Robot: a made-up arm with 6 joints. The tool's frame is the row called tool.
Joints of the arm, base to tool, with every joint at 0 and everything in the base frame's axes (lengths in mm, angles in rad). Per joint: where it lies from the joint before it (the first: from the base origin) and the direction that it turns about. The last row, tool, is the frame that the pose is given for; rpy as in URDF.
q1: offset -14 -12 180 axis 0 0 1
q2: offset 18 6 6 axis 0.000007 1 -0.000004
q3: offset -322 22 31 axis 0.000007 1 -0.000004
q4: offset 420 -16 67 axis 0.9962 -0.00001 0.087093
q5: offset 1 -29 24 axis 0.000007 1 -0.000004
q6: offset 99 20 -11 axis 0.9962 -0.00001 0.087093
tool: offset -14 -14 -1 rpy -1.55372 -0.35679 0.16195
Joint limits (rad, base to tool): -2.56..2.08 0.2..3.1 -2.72..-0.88 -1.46..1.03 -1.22..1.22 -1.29..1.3
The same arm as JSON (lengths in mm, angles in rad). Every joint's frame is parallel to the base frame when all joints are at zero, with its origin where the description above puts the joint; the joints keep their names.
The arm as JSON. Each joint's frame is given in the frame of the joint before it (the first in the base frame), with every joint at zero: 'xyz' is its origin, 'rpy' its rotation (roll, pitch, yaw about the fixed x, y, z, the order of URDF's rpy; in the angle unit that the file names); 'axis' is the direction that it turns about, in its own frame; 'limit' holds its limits. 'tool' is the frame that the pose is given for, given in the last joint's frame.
{
  "units": {
    "length": "mm",
    "angle": "rad"
  },
  "joints": [
    {
      "name": "q1",
      "type": "revolute",
      "origin": {
        "xyz": [
          -14.0,
          -12.0,
          180.0
        ],
        "rpy": [
          0.0,
          0.0,
          0.0
        ]
      },
      "axis": [
        0.0,
        0.0,
        1.0
      ],
      "limit": {
        "lower": -2.56,
        "upper": 2.08
      }
    },
    {
      "name": "q2",
      "type": "revolute",
      "origin": {
        "xyz": [
          18.0,
          6.0,
          6.0
        ],
        "rpy": [
          0.0,
          0.0,
          0.0
        ]
      },
      "axis": [
        0.0,
        1.0,
        0.0
      ],
      "limit": {
        "lower": 0.2,
        "upper": 3.1
      }
    },
    {
      "name": "q3",
      "type": "revolute",
      "origin": {
        "xyz": [
          -322.0,
          22.0,
          31.0
        ],
        "rpy": [
          0.0,
          0.0,
          0.0
        ]
      },
      "axis": [
        0.0,
        1.0,
        0.0
      ],
      "limit": {
        "lower": -2.72,
        "upper": -0.88
      }
    },
    {
      "name": "q4",
      "type": "revolute",
      "origin": {
        "xyz": [
          420.0,
          -16.0,
          67.0
        ],
        "rpy": [
          0.0,
          0.0,
          0.0
        ]
      },
      "axis": [
        0.9962,
        0.0,
        0.0871
      ],
      "limit": {
        "lower": -1.46,
        "upper": 1.03
      }
    },
    {
      "name": "q5",
      "type": "revolute",
      "origin": {
        "xyz": [
          1.0,
          -29.0,
          24.0
        ],
        "rpy": [
          0.0,
          0.0,
          0.0
        ]
      },
      "axis": [
        0.0,
        1.0,
        0.0
      ],
      "limit": {
        "lower": -1.22,
        "upper": 1.22
      }
    },
    {
      "name": "q6",
      "type": "revolute",
      "origin": {
        "xyz": [
          99.0,
          20.0,
          -11.0
        ],
        "rpy": [
          0.0,
          0.0,
          0.0
        ]
      },
      "axis": [
        0.9962,
        0.0,
        0.0871
      ],
      "limit": {
        "lower": -1.29,
        "upper": 1.3
      }
    }
  ],
  "tool": {
    "origin": {
      "xyz": [
        -14.0,
        -14.0,
        -1.0
      ],
      "rpy": [
        -1.5537,
        -0.3568,
        0.162
      ]
    }
  }
}

